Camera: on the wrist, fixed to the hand. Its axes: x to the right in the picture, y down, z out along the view.
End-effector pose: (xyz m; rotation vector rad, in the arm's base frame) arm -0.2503 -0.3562 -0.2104 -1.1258 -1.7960 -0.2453
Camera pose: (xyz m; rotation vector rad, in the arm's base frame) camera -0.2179 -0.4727 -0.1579 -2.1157 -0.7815 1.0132
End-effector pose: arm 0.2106 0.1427 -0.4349 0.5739 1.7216 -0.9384
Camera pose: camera 0.1138 0.2075 -0.3732 1.3937 0.5168 -0.0431
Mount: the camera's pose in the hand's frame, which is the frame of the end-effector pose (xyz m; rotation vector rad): -0.0292 -0.0548 -0.1163 0.1702 -0.3599 1.5021
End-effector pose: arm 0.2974 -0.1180 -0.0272 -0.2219 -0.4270 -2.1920
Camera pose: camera 0.2707 -0.1097 -0.1560 -0.6019 -0.4159 -0.6364
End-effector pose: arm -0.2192 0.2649 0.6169 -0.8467 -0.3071 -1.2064
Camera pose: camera -0.3048 0.1964 0.5436 -0.8315 0.0012 0.3668
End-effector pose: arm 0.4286 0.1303 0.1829 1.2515 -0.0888 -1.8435
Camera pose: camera 0.4885 0.2293 0.1197 0.5382 -1.0738 -0.6718
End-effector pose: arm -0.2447 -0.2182 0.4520 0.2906 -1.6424 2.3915
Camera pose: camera -0.2048 -0.0926 0.4512 0.3936 0.9902 -1.6061
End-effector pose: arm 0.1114 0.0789 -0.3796 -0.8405 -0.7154 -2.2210
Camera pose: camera 0.0462 0.0470 -0.4896 -1.1343 -0.2050 -0.6703
